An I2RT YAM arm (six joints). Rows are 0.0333 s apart.
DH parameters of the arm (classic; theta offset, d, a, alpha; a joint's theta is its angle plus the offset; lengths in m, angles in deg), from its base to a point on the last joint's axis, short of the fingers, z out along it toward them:
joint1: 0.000 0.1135 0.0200 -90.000
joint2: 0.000 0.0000 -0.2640 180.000
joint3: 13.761 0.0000 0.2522 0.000
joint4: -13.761 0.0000 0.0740 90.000
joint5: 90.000 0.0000 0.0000 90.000
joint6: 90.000 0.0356 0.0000 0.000
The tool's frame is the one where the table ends.
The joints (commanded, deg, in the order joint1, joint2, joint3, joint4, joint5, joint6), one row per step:
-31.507 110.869 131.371 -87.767 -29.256 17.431
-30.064 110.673 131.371 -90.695 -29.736 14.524
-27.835 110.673 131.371 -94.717 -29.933 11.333
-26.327 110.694 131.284 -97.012 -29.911 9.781
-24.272 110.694 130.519 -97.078 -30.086 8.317
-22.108 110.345 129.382 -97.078 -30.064 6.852
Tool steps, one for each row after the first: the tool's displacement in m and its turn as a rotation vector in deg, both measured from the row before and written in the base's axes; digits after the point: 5 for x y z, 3 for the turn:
-0.00080 0.01133 -0.00065 0.257 1.360 3.974
-0.00004 0.01586 -0.00222 0.594 2.453 4.922
0.00028 0.01013 -0.00155 0.417 1.616 2.803
0.00512 0.01142 -0.00309 -0.065 0.140 3.329
0.00359 0.01267 -0.00265 -0.248 0.165 3.398

